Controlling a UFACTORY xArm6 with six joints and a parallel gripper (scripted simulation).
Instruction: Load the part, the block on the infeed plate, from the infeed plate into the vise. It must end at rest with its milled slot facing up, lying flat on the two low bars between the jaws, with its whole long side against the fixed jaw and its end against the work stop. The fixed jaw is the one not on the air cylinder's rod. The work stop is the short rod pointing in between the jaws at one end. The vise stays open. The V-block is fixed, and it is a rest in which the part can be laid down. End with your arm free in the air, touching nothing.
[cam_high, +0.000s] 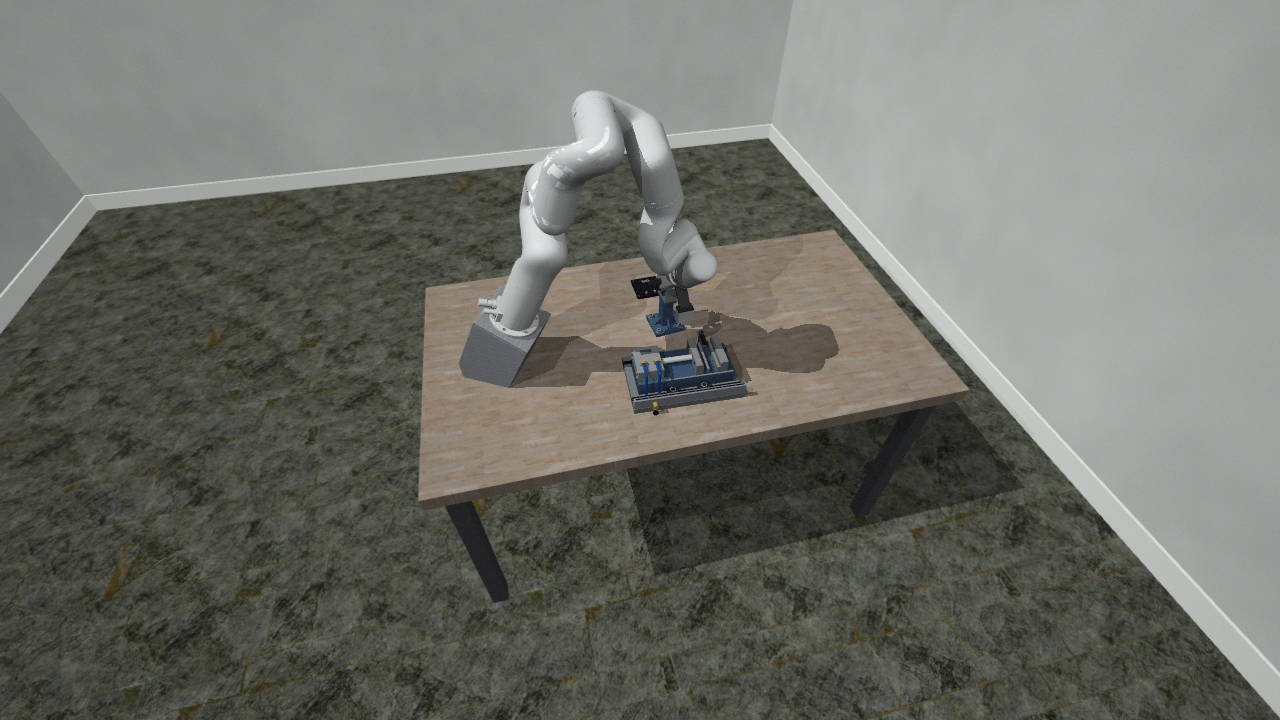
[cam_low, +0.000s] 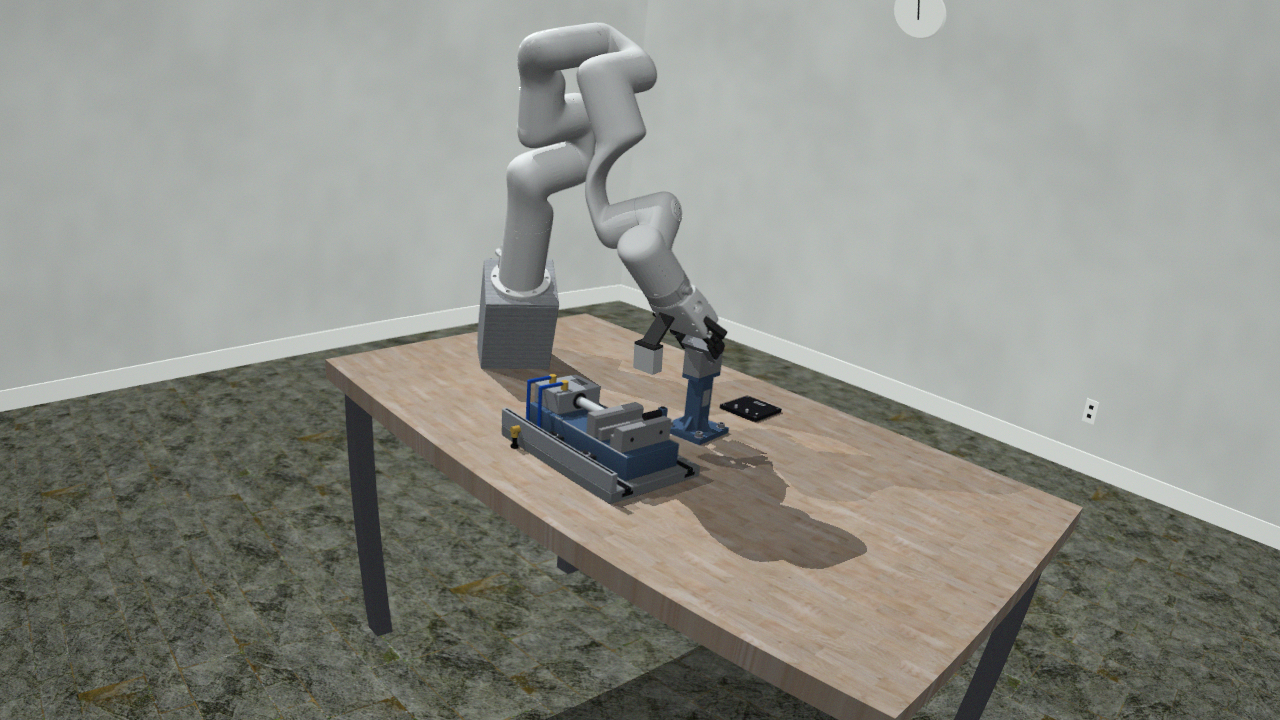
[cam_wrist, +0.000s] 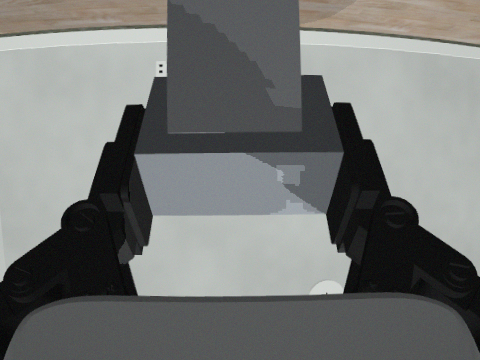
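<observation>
The blue v-block stand is 10 mm to the left of my hand and 110 mm below it. The rest, counted from my hand: cylinder rod: 30 mm behind, 210 mm to the right, 90 mm below; then dark work stop rod: 60 mm ahead, 170 mm to the right, 80 mm below; then grey block: 10 mm to the left.
</observation>
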